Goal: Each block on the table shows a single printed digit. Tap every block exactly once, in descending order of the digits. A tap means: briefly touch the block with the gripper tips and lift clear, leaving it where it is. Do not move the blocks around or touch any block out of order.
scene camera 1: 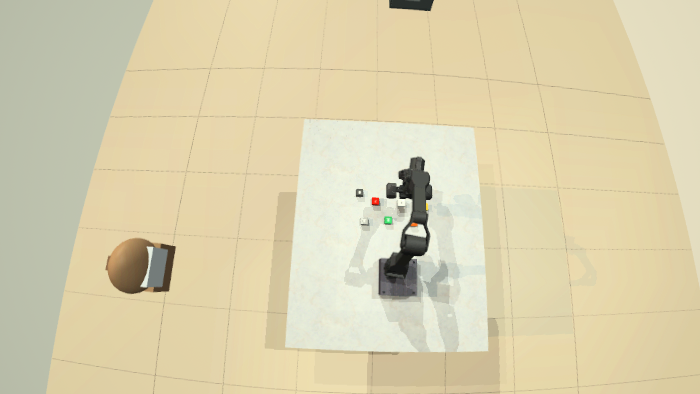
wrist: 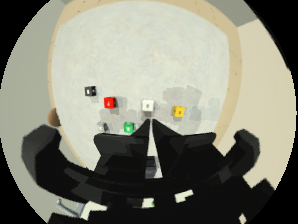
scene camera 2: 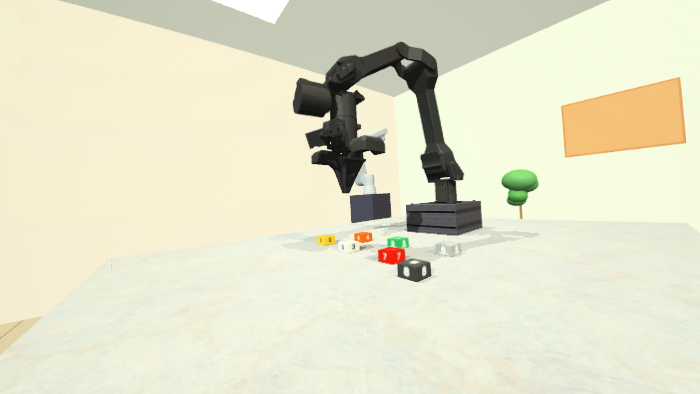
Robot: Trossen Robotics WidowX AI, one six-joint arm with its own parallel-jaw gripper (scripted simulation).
Labels:
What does the gripper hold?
Nothing.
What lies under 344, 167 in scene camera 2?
The gripper.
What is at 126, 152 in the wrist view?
The gripper.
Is the gripper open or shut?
Shut.

